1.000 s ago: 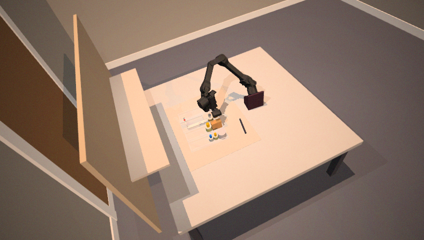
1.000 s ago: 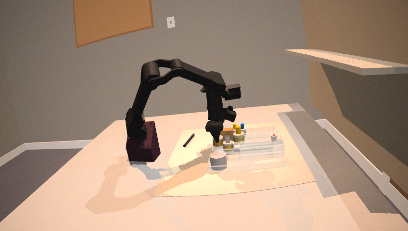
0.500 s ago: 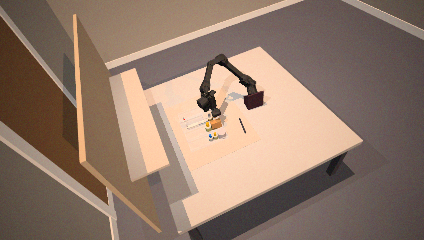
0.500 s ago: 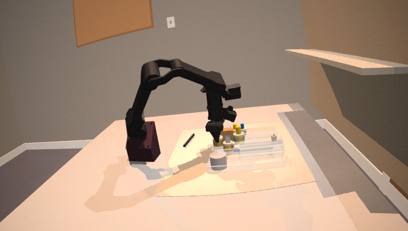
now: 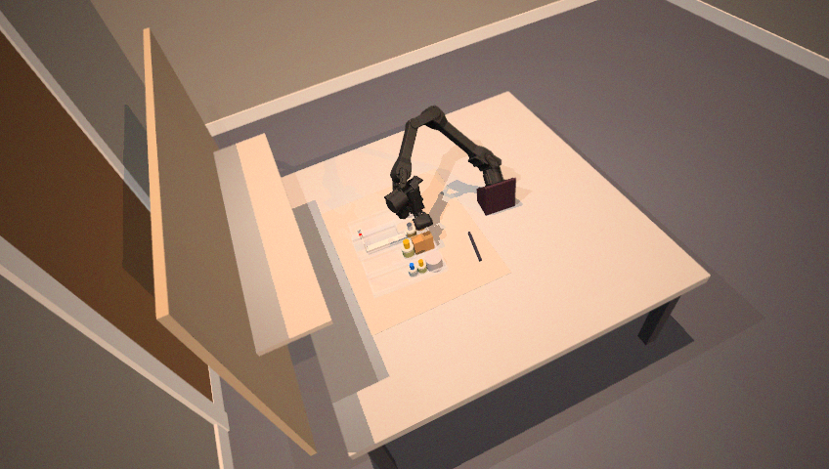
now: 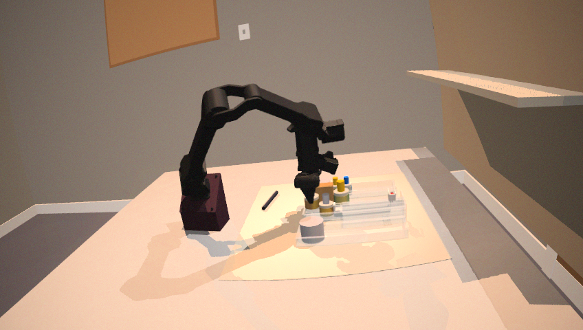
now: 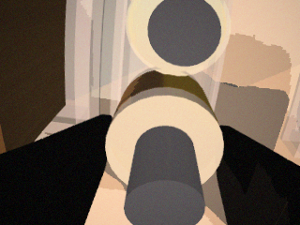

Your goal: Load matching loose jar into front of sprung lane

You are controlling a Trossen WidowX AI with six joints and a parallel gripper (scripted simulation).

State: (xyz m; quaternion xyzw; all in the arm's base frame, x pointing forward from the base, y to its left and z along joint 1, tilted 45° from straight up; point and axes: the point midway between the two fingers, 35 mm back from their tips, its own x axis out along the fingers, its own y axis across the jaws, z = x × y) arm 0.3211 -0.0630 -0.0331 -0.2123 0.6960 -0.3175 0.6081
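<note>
The orange box is 3 cm ahead of my gripper tip, 8 cm to the left of it and 2 cm below it. From my gripper tip the other things lie so: black pen (14 cm behind, 17 cm to the left, 5 cm below); then clear lane (14 cm ahead, 4 cm to the right, 4 cm below).
</note>
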